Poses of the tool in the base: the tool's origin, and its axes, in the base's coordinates. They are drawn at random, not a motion.
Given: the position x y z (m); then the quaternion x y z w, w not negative.
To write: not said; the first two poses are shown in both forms.
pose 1, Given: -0.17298, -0.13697, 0.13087, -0.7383, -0.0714, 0.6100, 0.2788
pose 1, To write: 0.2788, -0.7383, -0.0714, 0.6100, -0.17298, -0.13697, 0.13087
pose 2, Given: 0.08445, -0.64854, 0.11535, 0.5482, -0.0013, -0.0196, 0.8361
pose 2, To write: 0.8361, 0.5482, -0.0013, -0.0196, 0.08445, -0.64854, 0.11535
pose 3, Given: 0.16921, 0.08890, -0.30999, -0.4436, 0.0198, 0.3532, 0.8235
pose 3, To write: 0.8235, -0.4436, 0.0198, 0.3532, 0.16921, 0.08890, -0.30999
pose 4, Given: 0.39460, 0.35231, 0.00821, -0.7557, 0.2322, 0.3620, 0.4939
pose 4, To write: 0.4939, -0.7557, 0.2322, 0.3620, 0.39460, 0.35231, 0.00821
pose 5, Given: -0.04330, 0.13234, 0.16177, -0.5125, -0.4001, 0.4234, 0.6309
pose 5, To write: 0.6309, -0.5125, -0.4001, 0.4234, -0.04330, 0.13234, 0.16177
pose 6, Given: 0.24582, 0.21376, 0.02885, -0.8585, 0.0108, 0.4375, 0.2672
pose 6, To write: 0.2672, -0.8585, 0.0108, 0.4375, 0.24582, 0.21376, 0.02885
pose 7, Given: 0.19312, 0.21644, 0.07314, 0.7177, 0.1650, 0.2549, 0.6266
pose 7, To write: 0.6266, 0.7177, 0.1650, 0.2549, 0.19312, 0.21644, 0.07314
